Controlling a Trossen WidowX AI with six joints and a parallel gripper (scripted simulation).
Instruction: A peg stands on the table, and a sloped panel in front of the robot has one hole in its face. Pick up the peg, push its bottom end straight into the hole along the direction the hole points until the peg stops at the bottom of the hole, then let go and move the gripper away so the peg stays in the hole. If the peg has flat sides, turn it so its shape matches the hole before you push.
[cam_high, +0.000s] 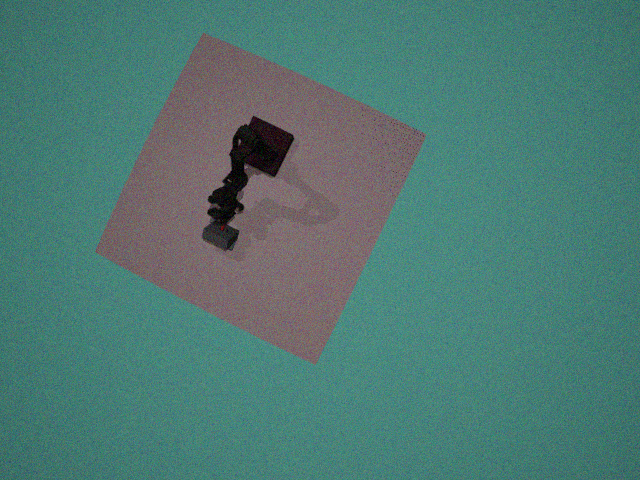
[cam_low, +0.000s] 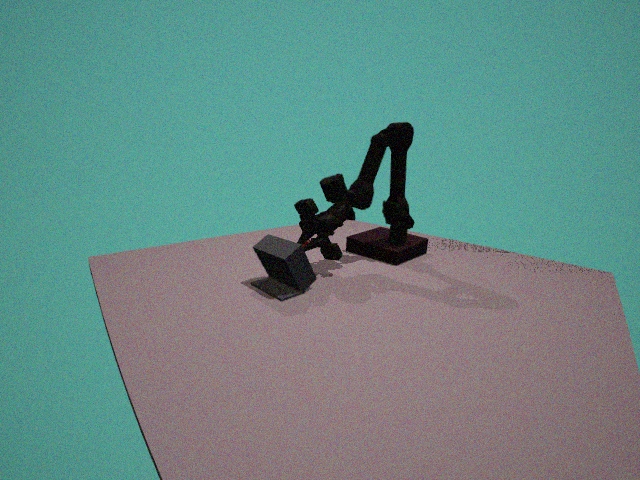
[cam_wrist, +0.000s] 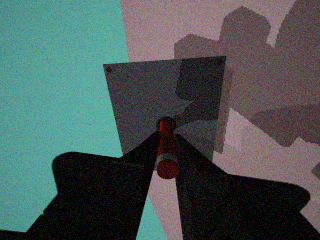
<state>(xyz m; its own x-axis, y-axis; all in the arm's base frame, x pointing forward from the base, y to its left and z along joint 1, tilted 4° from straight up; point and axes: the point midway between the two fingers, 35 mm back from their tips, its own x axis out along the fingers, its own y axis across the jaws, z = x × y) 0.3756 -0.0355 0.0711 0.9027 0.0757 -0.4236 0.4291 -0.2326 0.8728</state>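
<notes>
My gripper tip is now 5 cm short of the sloped panel and 2 cm above it. The rest, counted from my gripper tip: red peg (1 cm behind, 1 cm above).
</notes>
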